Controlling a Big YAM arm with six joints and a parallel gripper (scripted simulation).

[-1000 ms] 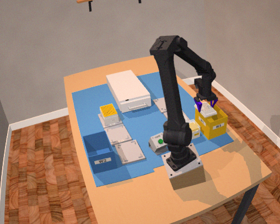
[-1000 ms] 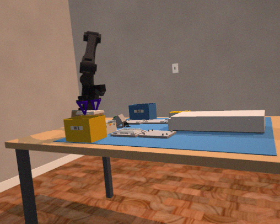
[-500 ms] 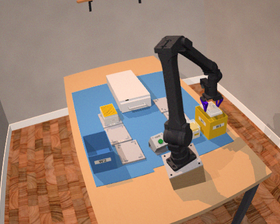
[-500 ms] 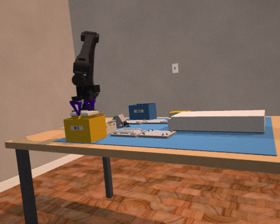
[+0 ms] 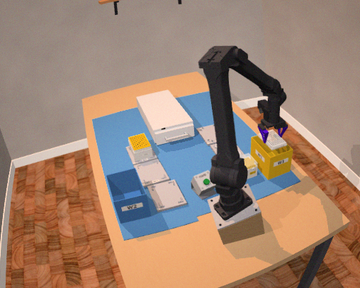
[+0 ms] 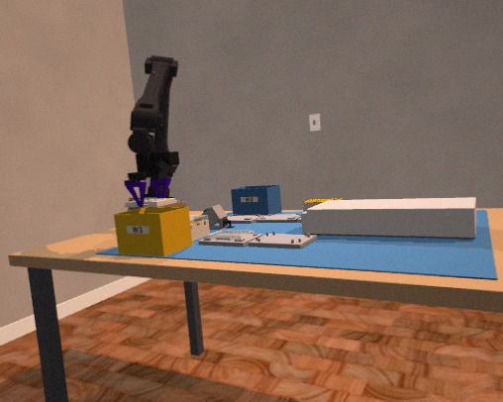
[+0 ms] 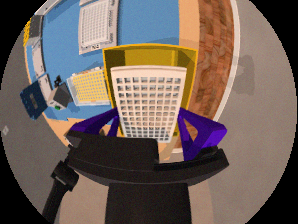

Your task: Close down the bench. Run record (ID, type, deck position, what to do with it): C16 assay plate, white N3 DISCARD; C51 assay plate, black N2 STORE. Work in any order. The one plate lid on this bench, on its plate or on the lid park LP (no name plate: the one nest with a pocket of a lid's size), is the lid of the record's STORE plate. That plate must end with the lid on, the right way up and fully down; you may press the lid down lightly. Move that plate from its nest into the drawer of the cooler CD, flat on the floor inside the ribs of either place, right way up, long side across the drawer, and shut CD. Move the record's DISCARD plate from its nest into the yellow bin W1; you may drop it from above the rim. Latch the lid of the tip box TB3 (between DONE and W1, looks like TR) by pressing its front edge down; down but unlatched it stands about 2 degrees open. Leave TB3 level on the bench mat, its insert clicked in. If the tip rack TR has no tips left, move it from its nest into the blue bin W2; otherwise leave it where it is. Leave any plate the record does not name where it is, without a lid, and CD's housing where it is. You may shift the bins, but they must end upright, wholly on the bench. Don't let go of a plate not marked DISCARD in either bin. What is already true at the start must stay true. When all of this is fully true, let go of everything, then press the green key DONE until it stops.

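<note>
Now: the white assay plate right at my hand. Round my hand: tip box TB3 (15 cm to the left, 10 cm below, 2 cm ahead); then tip box lid (15 cm to the left, 9 cm below, 2 cm ahead); then yellow bin W1 (11 cm below).
</note>
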